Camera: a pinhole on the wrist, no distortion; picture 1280 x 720 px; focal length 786.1 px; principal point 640.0 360.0 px. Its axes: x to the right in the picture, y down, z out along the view. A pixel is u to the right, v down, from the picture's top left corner.
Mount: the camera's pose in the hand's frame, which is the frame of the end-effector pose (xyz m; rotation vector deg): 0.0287 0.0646 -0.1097 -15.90 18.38 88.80
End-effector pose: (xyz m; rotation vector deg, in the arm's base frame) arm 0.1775 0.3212 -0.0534 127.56 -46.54 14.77
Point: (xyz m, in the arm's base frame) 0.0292 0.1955 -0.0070
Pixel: 822 632
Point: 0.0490 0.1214 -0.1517
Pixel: 490 561
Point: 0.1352 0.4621 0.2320
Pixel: behind the camera
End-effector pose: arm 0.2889 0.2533 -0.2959 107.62 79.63 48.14
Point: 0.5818 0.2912 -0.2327
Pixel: 677 184
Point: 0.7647 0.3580 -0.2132
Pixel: 739 72
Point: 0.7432 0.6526 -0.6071
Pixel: outside the picture
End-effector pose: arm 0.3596 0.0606 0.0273 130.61 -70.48 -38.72
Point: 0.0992 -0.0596 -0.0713
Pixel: 548 447
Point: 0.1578 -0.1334 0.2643
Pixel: outside the picture
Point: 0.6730 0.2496 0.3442
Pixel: behind the camera
